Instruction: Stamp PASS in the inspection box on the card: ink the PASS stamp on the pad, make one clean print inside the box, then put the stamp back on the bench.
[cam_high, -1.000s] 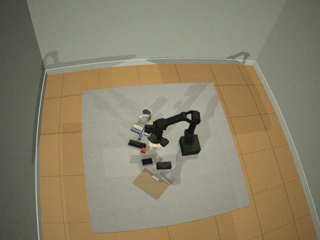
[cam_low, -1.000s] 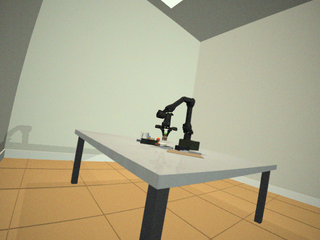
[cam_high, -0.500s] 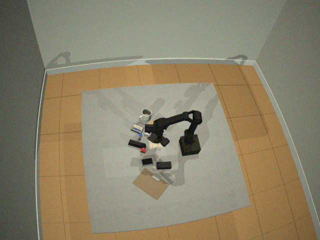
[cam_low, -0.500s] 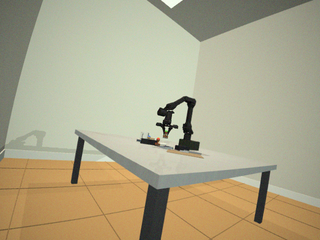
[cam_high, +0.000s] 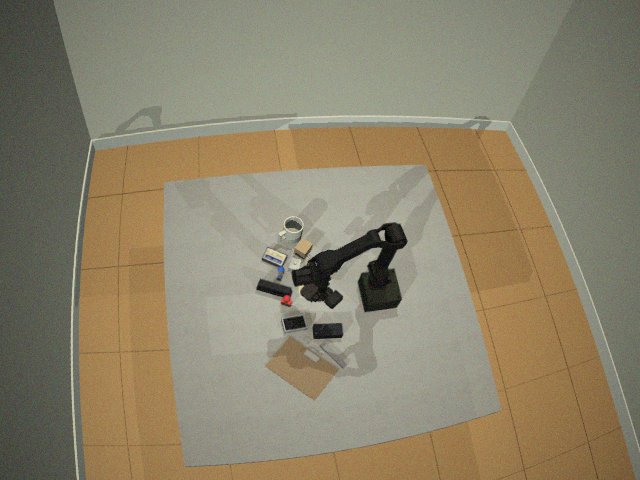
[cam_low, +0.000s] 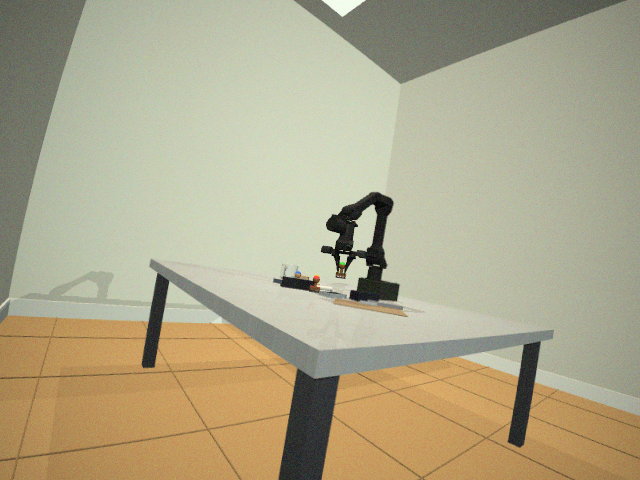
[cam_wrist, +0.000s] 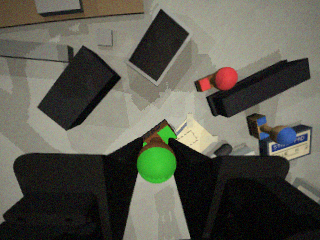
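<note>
Right now the black block is 110 mm to the left of my gripper tip, 80 mm below it and 50 mm behind it. Round my gripper tip: cream card 90 mm below, 80 mm to the right; then red-knobbed stamp 110 mm ahead, 70 mm below, 20 mm to the right; then green-knobbed stamp right at my gripper tip.
</note>
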